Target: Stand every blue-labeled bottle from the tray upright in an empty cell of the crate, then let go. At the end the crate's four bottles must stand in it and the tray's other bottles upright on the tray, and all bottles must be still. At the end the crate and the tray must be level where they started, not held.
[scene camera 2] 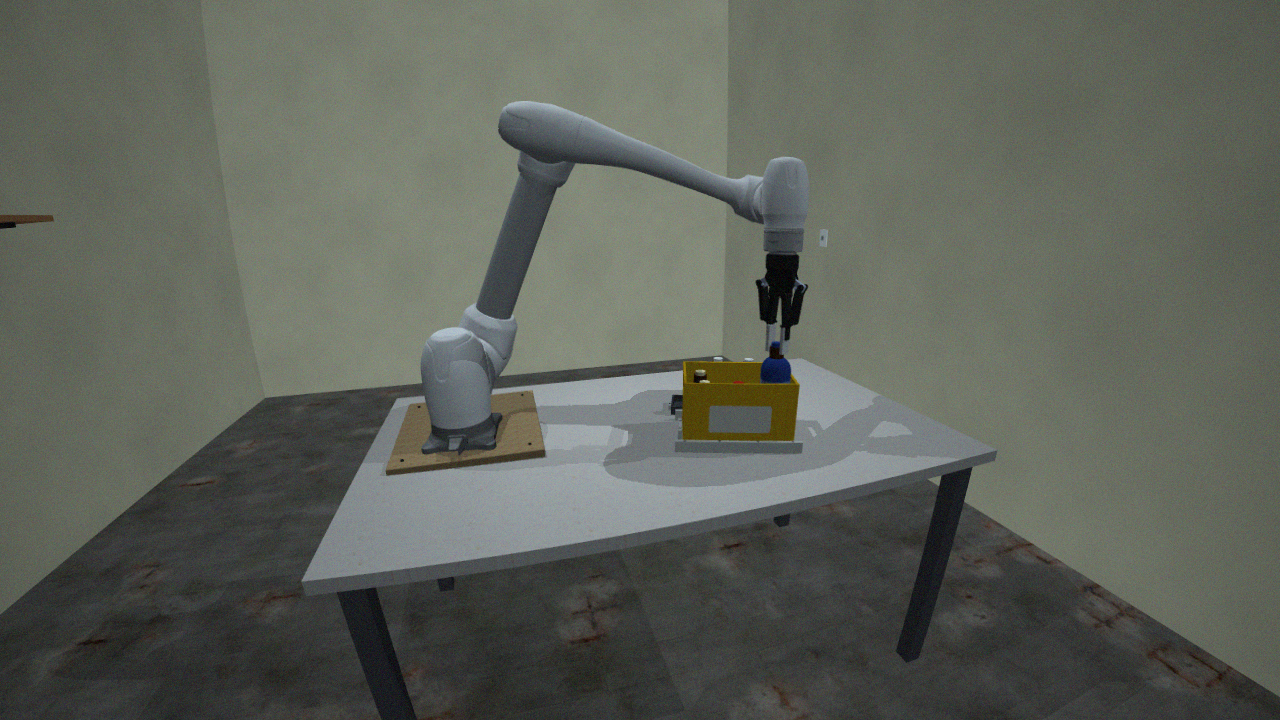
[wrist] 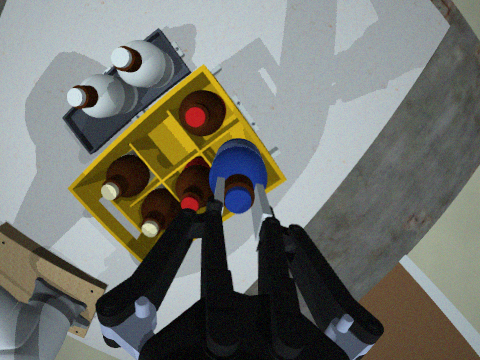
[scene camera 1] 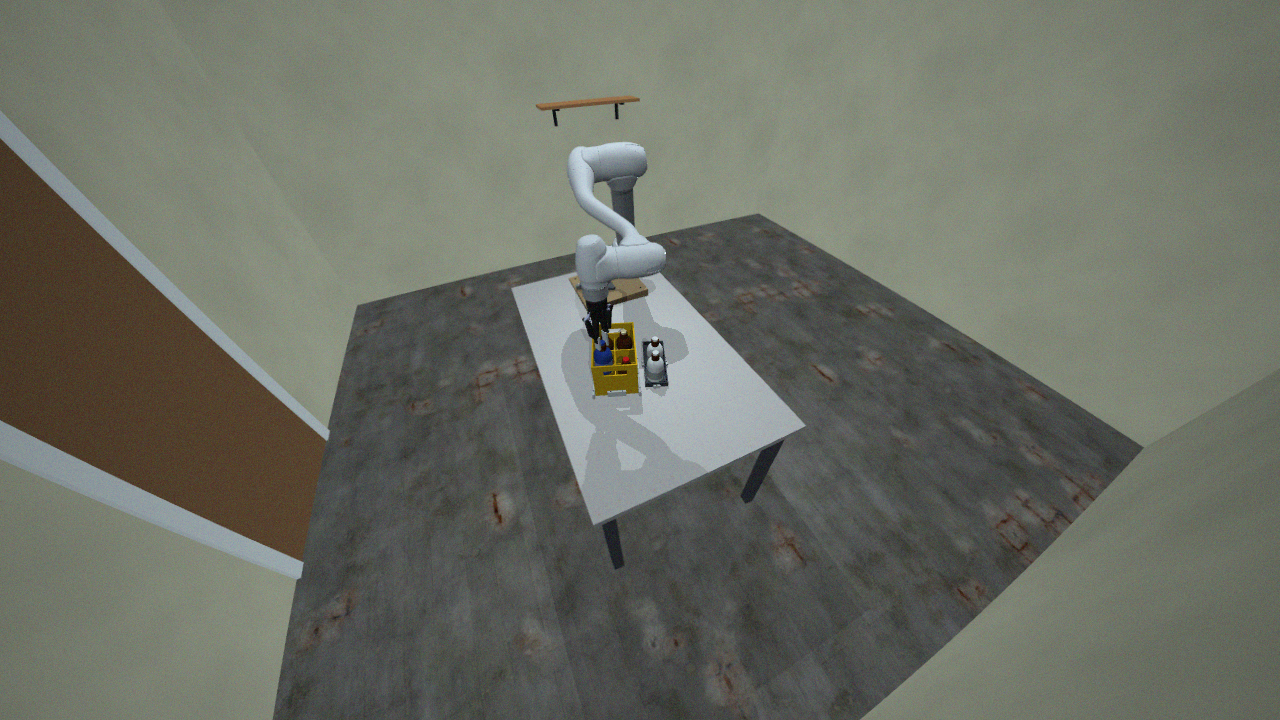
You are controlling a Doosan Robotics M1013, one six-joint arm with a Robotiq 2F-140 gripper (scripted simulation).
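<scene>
You can see my gripper in the wrist view [238, 192], and it's there in scene camera 1 and scene camera 2 too. On my gripper, [scene camera 2: 794, 310] and [scene camera 1: 587, 330] are the same spot.
</scene>
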